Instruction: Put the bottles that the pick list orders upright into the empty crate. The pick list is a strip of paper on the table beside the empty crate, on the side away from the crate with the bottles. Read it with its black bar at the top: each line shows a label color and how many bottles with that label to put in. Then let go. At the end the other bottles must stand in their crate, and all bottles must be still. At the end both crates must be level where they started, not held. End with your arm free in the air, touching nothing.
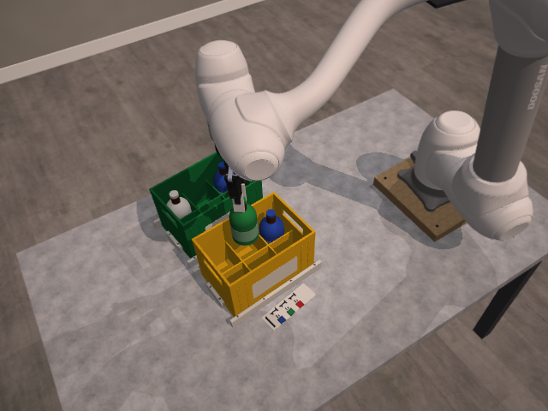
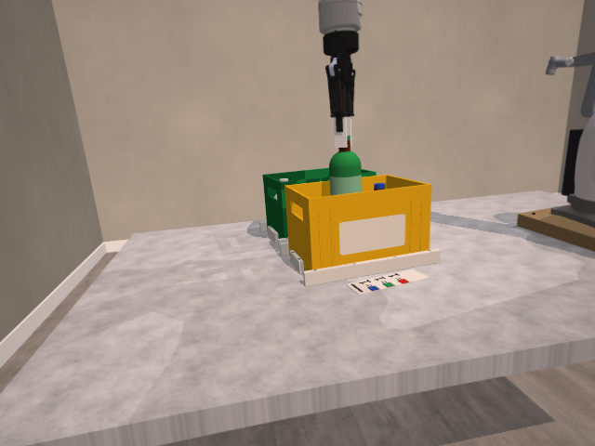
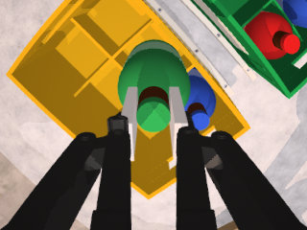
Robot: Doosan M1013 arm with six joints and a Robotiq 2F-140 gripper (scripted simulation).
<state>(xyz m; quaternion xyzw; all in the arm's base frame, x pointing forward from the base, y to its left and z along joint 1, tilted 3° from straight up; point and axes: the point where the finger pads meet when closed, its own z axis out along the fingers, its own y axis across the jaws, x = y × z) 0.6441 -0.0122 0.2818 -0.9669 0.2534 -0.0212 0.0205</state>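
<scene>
Now: hand 8 cm above the green bottle. From my hand the other things lie so: yellow crate: 1 cm behind, 4 cm to the left, 21 cm below; blue bottle: 9 cm behind, 2 cm to the right, 20 cm below; red-capped bottle: 5 cm behind, 18 cm to the right, 20 cm below.
</scene>
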